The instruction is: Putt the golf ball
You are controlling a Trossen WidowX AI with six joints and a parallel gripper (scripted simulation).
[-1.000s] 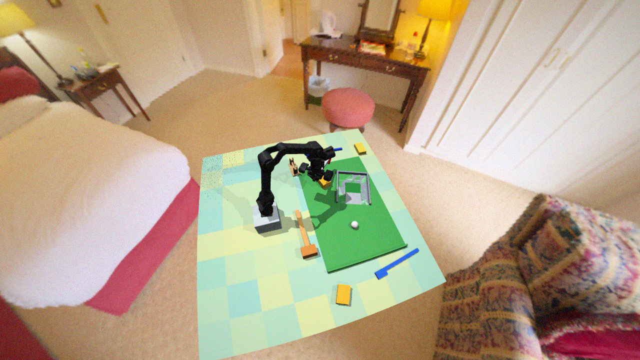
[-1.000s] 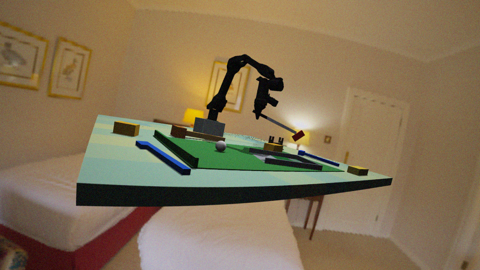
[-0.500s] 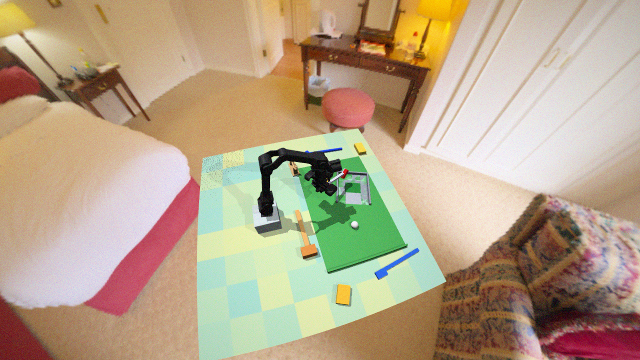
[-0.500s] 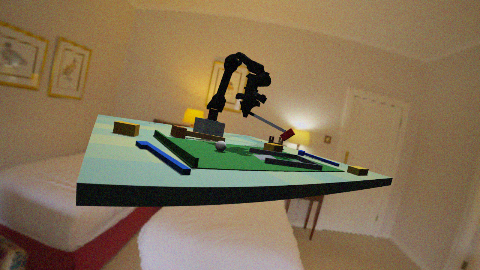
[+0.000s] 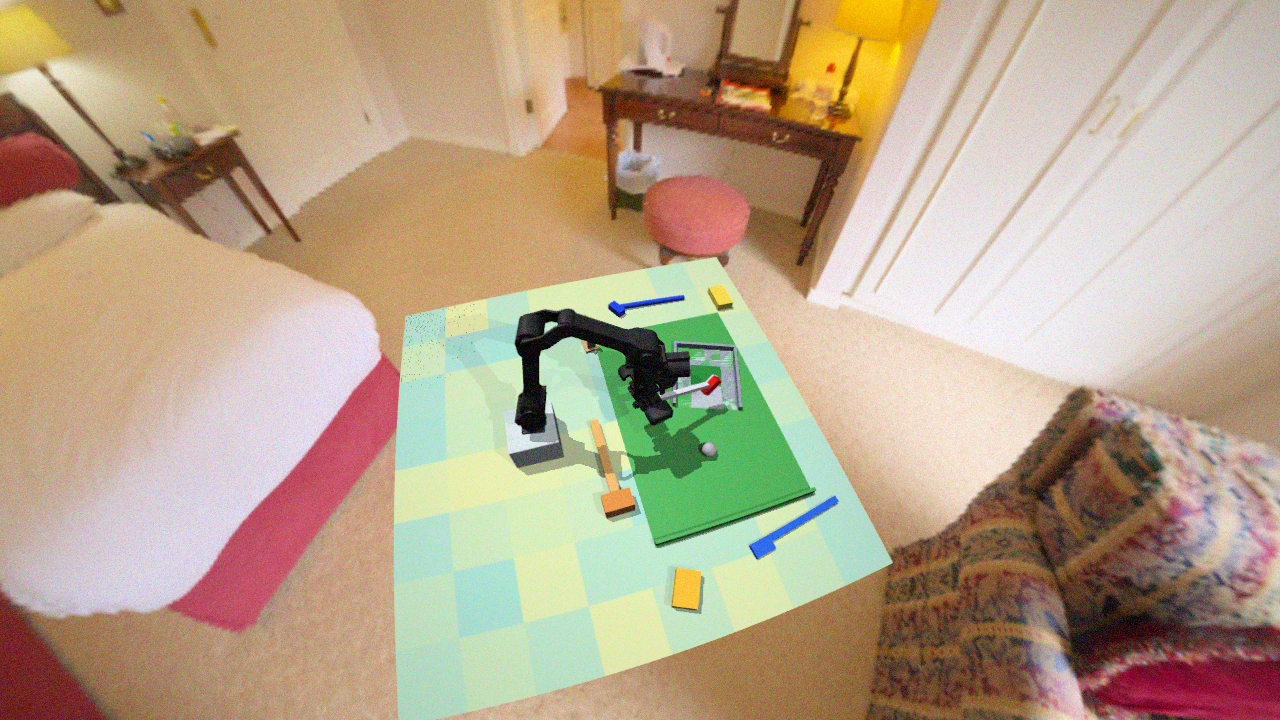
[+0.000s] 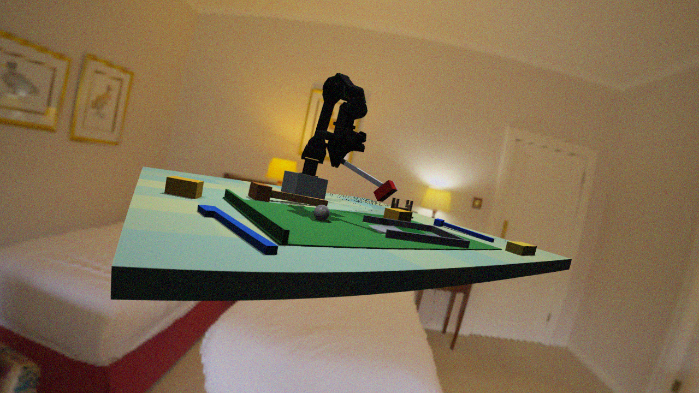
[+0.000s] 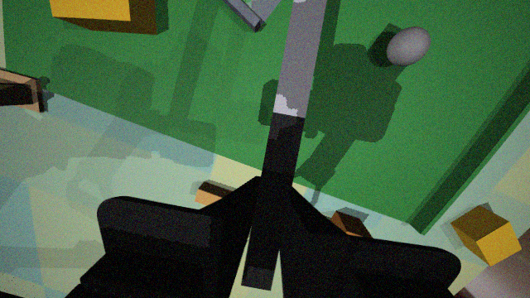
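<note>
The red putter lies 110 mm ahead of my gripper tip, 40 mm to the left of it and 10 mm below it. From my gripper tip the other things lie so: tan stand: 140 mm behind, 390 mm to the left, 120 mm below; white golf ball: 180 mm ahead, 90 mm to the right, 130 mm below; green mat: 170 mm ahead, 60 mm to the left, 150 mm below.
</note>
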